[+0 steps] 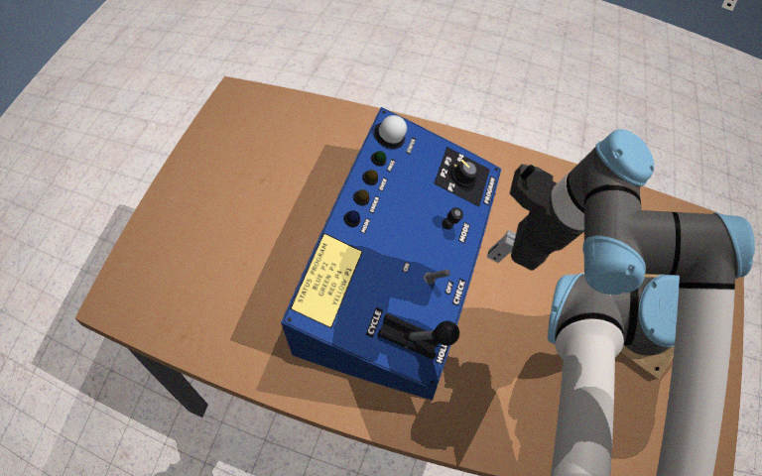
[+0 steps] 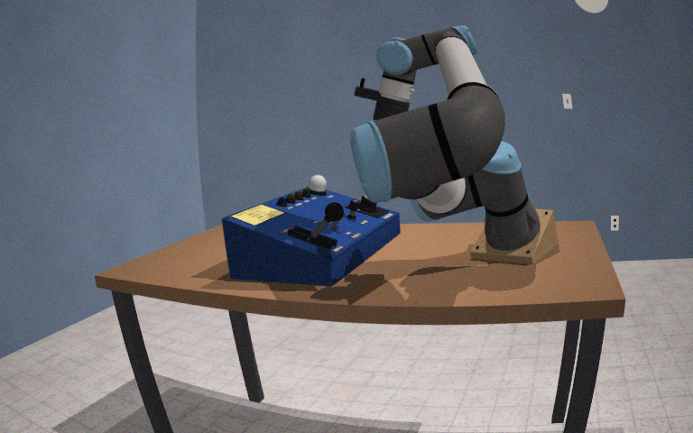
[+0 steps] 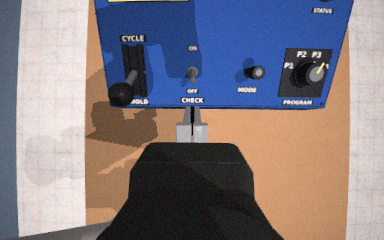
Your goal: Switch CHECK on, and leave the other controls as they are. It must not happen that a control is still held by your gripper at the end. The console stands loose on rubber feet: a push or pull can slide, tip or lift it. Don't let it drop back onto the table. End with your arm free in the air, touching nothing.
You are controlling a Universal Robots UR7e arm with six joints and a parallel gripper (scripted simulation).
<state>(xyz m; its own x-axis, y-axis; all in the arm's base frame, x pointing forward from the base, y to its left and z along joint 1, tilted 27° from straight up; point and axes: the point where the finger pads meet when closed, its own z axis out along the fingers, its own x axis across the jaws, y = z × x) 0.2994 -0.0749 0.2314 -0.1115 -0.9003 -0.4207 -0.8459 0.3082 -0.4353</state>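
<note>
The check toggle is 90 mm ahead of my hand, 10 mm to the right of it and 130 mm below it. The rest, counted from my hand: mode switch: 80 mm ahead, 130 mm to the right, 120 mm below; then blue console: 120 mm ahead, 80 mm to the right, 140 mm below; then hold lever: 80 mm ahead, 110 mm to the left, 110 mm below.
</note>
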